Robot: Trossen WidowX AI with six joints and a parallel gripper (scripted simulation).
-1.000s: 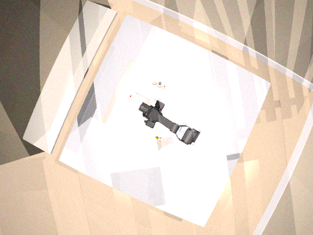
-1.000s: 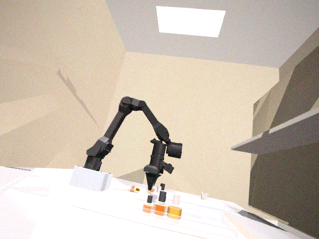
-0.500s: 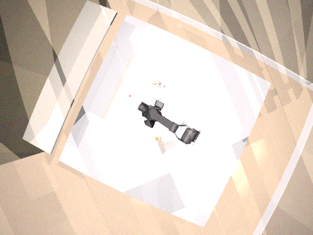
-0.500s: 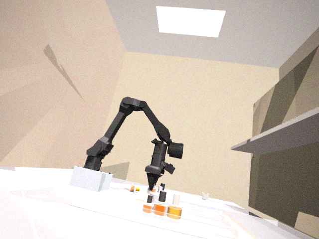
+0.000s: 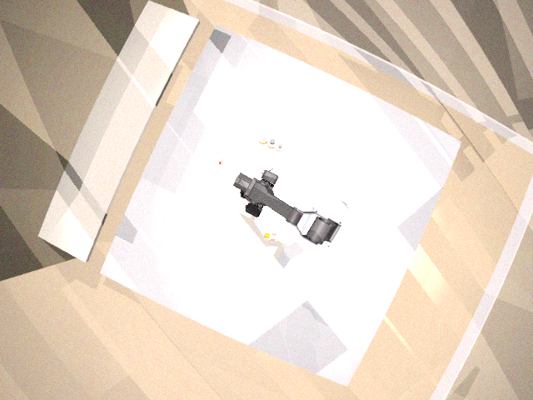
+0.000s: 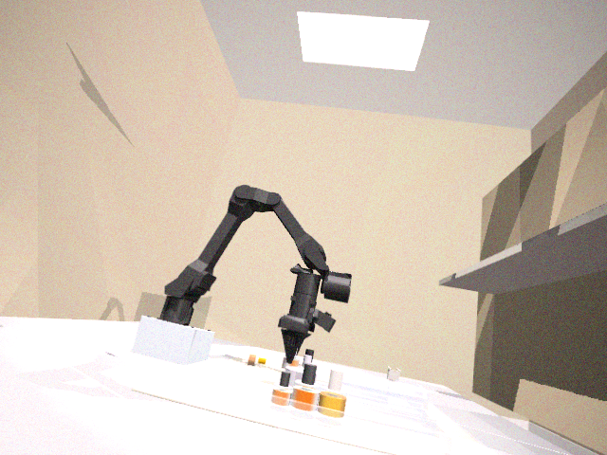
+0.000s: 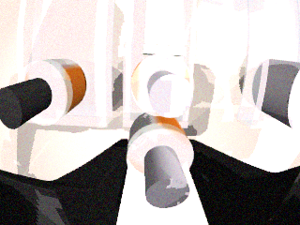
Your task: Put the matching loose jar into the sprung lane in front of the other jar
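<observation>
Now: gripper tip 130 mm to the left of the grey-white cylinder, 20 mm short of it and 20 mm above it.
</observation>
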